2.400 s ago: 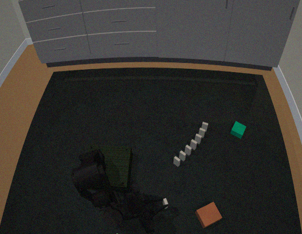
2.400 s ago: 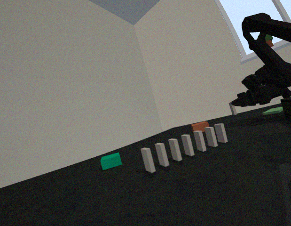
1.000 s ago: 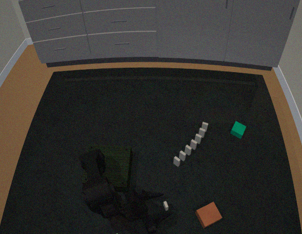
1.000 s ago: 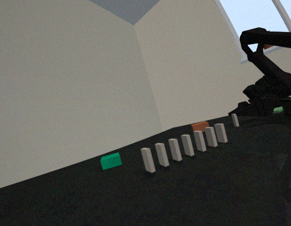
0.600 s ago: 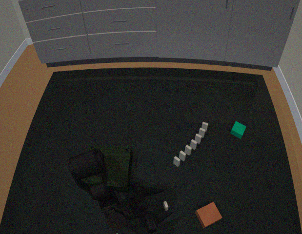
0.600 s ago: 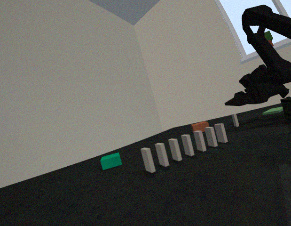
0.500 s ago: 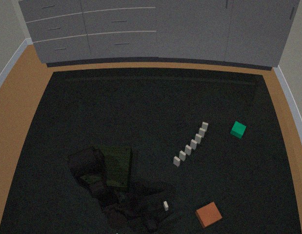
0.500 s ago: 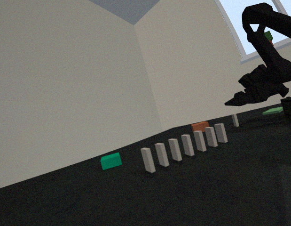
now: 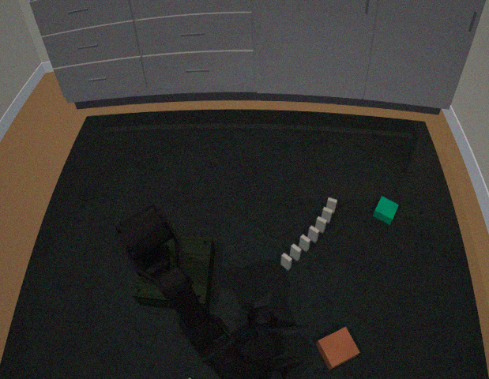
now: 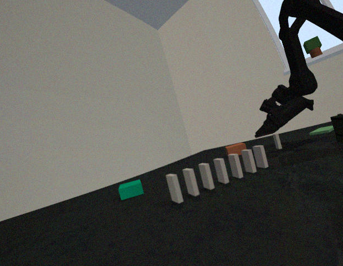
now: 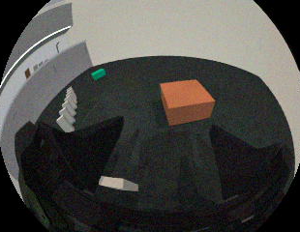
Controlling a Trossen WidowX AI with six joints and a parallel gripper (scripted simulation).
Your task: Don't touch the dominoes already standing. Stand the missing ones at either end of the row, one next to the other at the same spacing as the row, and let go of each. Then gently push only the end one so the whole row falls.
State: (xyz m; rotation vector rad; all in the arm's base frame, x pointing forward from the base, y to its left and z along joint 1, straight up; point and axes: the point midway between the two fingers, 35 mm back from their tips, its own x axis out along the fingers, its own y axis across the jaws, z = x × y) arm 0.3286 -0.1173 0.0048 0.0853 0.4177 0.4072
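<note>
Now: gripper tip 9 cm short of the orange block, 4 cm above it and 1 cm to the right of it. The rest, counted from my gripper tip: green cube (42 cm to the left, 19 cm ahead, 4 cm below).
</note>
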